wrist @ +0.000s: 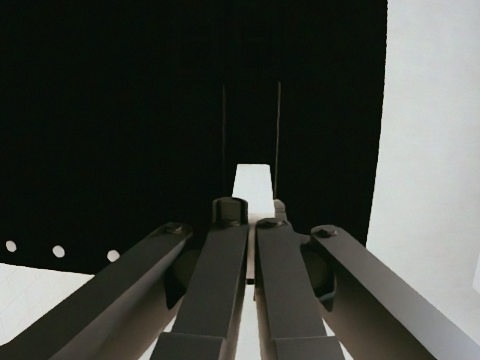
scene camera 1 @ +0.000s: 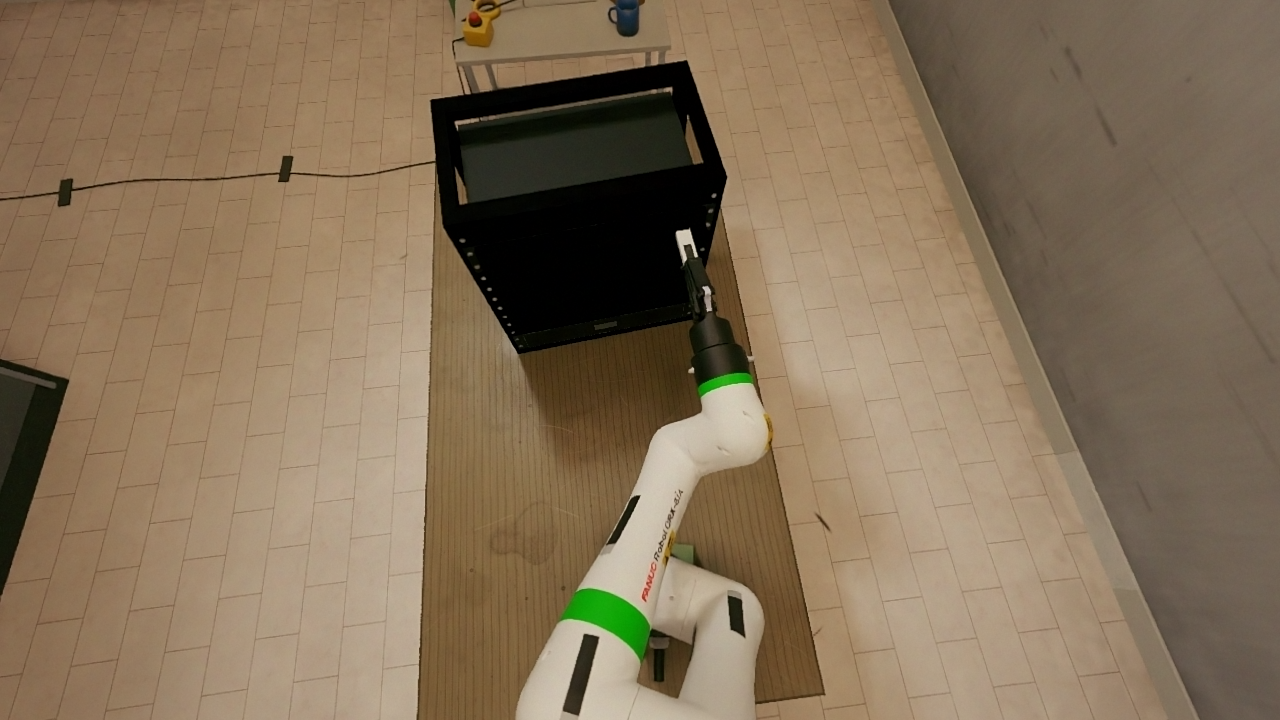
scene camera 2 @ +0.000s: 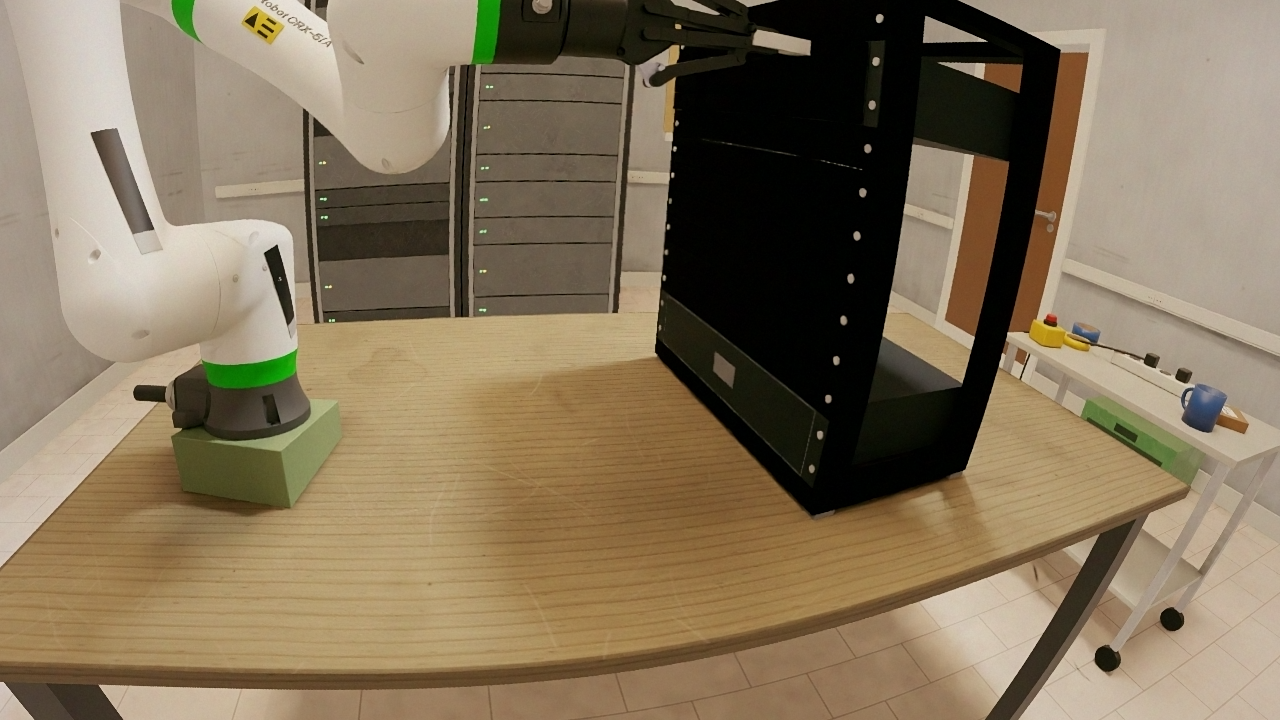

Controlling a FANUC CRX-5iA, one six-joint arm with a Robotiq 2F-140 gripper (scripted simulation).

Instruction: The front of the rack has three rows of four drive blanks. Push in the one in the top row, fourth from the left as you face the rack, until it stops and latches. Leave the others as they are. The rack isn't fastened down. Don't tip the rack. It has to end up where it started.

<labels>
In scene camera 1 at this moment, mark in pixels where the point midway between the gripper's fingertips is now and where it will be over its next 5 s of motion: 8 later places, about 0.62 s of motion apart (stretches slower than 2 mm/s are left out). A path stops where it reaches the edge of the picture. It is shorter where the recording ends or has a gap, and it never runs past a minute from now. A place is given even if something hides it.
The gripper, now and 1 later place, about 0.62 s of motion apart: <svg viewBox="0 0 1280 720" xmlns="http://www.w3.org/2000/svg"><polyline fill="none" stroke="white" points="682,232 690,256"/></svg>
</labels>
